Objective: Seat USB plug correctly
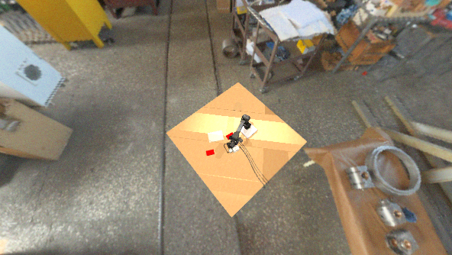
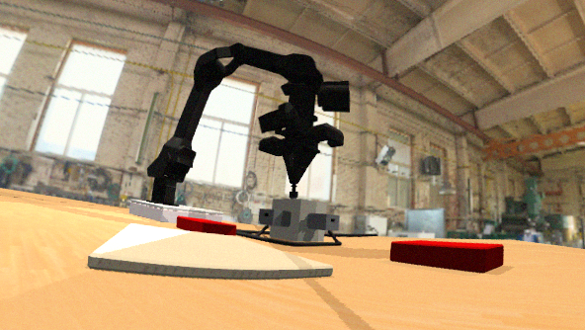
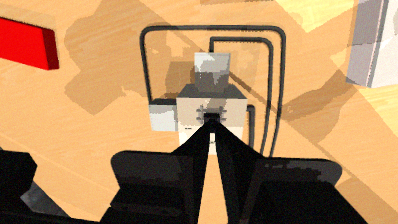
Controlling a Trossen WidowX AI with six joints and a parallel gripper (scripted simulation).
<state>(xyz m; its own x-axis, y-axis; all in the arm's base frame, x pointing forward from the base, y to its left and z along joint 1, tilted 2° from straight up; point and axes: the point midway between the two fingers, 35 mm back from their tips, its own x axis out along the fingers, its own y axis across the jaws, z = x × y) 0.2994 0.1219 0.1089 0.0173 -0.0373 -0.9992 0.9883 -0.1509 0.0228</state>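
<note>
The USB plug is 2 cm below my gripper tip. Also, from my gripper tip: flat white plate (10 cm ahead, 27 cm to the right, 10 cm below); then USB socket (4 cm below).
</note>
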